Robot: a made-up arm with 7 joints. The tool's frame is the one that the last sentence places.
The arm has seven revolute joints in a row. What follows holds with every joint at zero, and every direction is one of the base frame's. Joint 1 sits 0.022 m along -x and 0.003 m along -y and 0.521 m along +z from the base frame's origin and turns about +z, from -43.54 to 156.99 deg. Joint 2 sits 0.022 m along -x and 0.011 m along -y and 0.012 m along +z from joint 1 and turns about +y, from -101.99 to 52.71 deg. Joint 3 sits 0.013 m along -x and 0.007 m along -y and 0.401 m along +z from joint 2 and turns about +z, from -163.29 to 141.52 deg. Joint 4 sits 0.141 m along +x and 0.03 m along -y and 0.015 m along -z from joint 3 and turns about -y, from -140.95 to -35.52 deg. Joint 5 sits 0.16 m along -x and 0.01 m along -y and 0.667 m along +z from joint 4 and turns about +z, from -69.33 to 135.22 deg. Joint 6 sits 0.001 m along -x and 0.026 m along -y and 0.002 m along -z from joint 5 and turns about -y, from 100.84 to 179.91 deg. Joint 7 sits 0.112 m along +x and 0.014 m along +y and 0.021 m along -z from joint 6 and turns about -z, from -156.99 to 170.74 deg. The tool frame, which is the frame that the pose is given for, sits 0.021 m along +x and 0.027 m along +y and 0.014 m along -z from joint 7; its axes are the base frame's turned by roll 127.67, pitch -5.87 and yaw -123.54 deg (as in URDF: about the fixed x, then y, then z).
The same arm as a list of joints. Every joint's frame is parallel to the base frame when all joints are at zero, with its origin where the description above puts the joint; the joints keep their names.
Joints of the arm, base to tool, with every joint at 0 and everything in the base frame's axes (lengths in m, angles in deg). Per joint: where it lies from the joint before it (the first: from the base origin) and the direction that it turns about. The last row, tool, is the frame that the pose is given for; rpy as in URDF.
joint 1: offset -0.022 -0.003 0.521 axis +z
joint 2: offset -0.022 -0.011 0.012 axis +y
joint 3: offset -0.013 -0.007 0.401 axis +z
joint 4: offset 0.141 -0.03 -0.015 axis -y
joint 5: offset -0.16 -0.01 0.667 axis +z
joint 6: offset -0.001 -0.026 -0.002 axis -y
joint 7: offset 0.112 0.014 -0.021 axis -z
tool: offset 0.021 0.027 -0.014 rpy 127.67 -5.87 -123.54
Joint limits (deg, base to tool): -43.54..156.99 -101.99..52.71 -163.29..141.52 -140.95..-35.52 -69.33..135.22 100.84..179.91 -156.99..170.74

